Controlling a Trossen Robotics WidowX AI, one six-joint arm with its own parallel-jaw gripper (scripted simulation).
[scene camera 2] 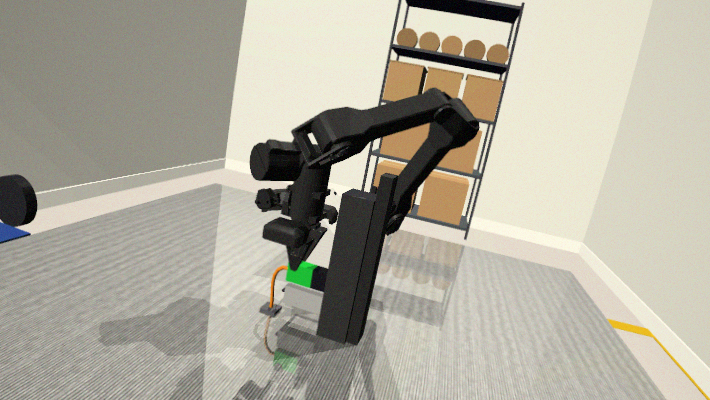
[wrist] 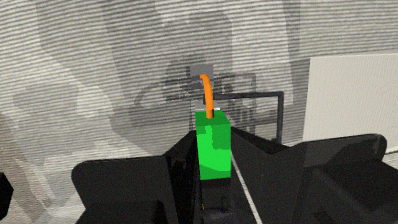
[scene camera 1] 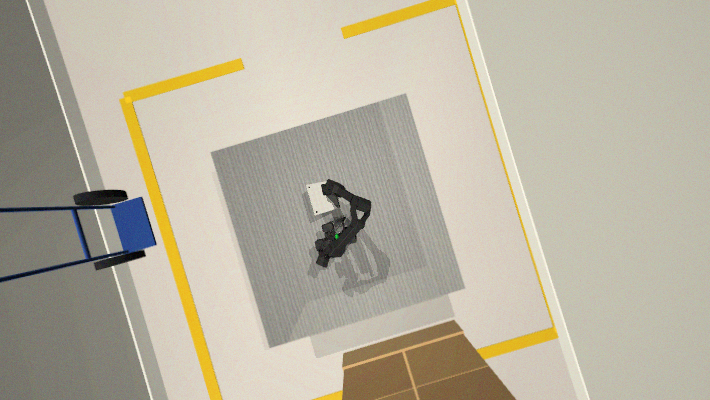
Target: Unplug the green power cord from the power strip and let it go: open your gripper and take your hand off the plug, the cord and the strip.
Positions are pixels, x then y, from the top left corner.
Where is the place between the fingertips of my gripper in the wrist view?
212, 134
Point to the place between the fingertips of my gripper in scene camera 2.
At 296, 267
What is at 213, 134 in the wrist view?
A green plug.
